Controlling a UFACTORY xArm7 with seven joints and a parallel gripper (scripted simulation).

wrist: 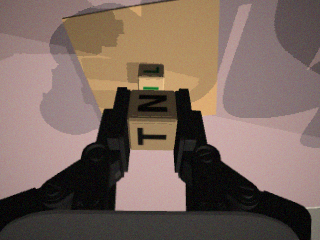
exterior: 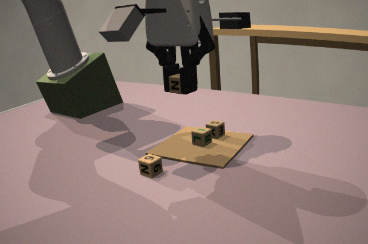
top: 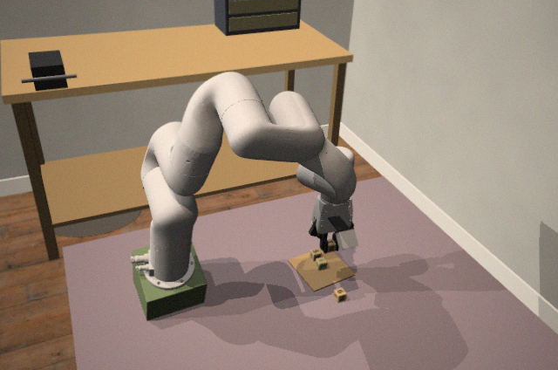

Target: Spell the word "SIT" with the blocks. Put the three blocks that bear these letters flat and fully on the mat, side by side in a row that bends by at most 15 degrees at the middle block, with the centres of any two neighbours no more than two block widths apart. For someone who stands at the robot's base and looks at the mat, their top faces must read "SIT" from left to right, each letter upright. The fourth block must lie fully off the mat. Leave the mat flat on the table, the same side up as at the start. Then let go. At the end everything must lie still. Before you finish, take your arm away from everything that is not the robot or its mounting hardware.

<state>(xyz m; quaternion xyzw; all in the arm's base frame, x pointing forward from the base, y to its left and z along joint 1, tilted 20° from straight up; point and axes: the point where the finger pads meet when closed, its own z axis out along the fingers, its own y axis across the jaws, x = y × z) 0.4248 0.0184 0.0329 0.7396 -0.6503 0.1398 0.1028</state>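
Now: the tan mat 40 mm to the left of my hand and 120 mm below it. The rest, counted from my hand: wooden block: 10 mm below.
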